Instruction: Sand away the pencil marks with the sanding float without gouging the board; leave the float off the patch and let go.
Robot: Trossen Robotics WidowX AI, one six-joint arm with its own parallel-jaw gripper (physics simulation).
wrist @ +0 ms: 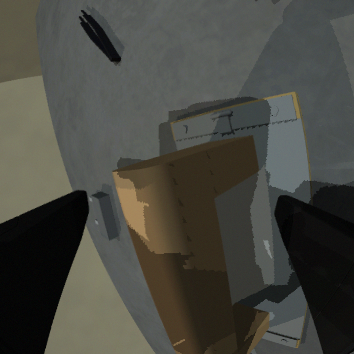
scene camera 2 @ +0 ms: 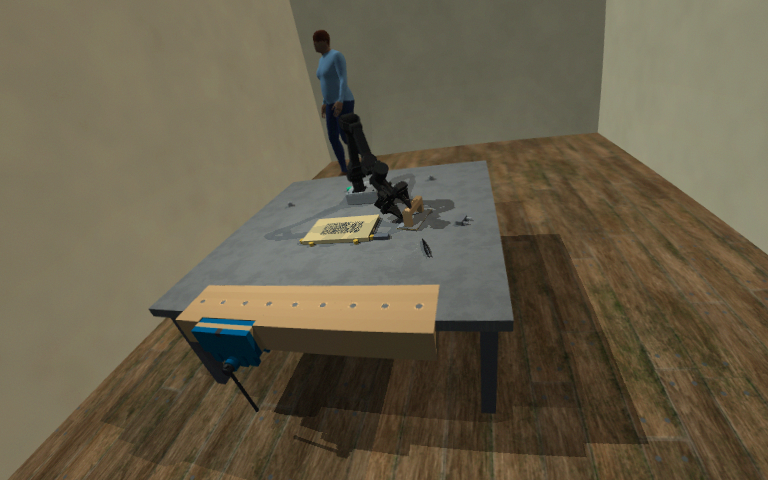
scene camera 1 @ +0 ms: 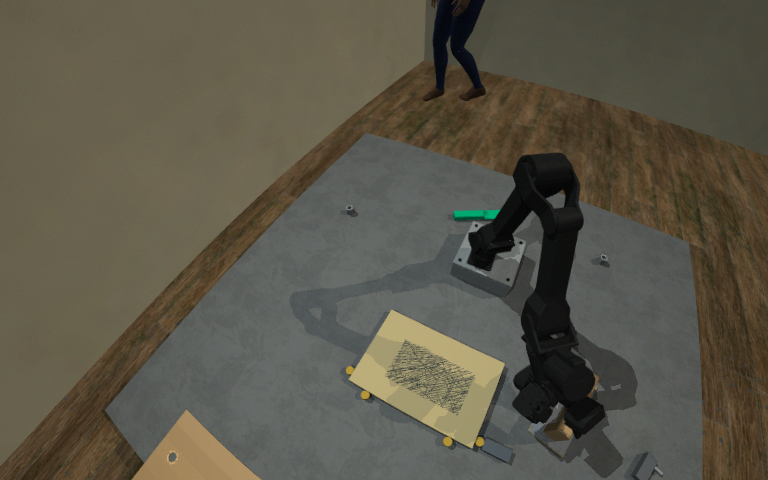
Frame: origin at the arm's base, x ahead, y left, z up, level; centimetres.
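Where they show: gripper, fingertip midpoint: (wrist: 184, 203) (scene camera 2: 406, 213) (scene camera 1: 561, 424); arm's base, link origin: (scene camera 2: 359, 189) (scene camera 1: 481, 258).
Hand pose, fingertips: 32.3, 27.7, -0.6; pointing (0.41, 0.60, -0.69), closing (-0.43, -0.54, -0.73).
Each offset is from my fingertips to the top centre of the thing, as dx, dy, dz. "pt": to the spot under its first point.
The sanding float has a wooden handle @(pt +2.0, -0.7, -0.3) (scene camera 1: 555, 433) (scene camera 2: 416, 206) (wrist: 170, 210) over a flat grey plate @(pt -0.1, -2.9, -5.0) (wrist: 287, 155). It rests on the table to the right of the board in the scene views. My gripper (scene camera 1: 557, 424) (scene camera 2: 404, 211) (wrist: 184, 203) is open, with its fingers spread to either side of the float's handle; nothing is held. In scene camera 1 the arm hides part of the float. The pale yellow board @(pt -1.6, -16.6, -3.6) (scene camera 1: 484, 390) (scene camera 2: 369, 223) lies flat on the table. A dense patch of dark pencil marks @(pt +0.0, -28.2, -3.6) (scene camera 1: 433, 376) (scene camera 2: 342, 227) covers its middle.
Yellow pegs (scene camera 1: 365, 395) (scene camera 2: 356, 241) stand along the board's edge, beside a grey block @(+8.9, -10.1, -4.0) (scene camera 1: 496, 451) (scene camera 2: 382, 236). A black slender tool @(+19.4, +8.0, -4.4) (scene camera 2: 425, 247) (wrist: 102, 37) and a small grey item @(+1.7, +22.7, -3.8) (scene camera 1: 644, 466) (scene camera 2: 464, 220) lie nearby. A green bar @(-52.8, -31.6, -3.8) (scene camera 1: 468, 215) lies behind the arm base.
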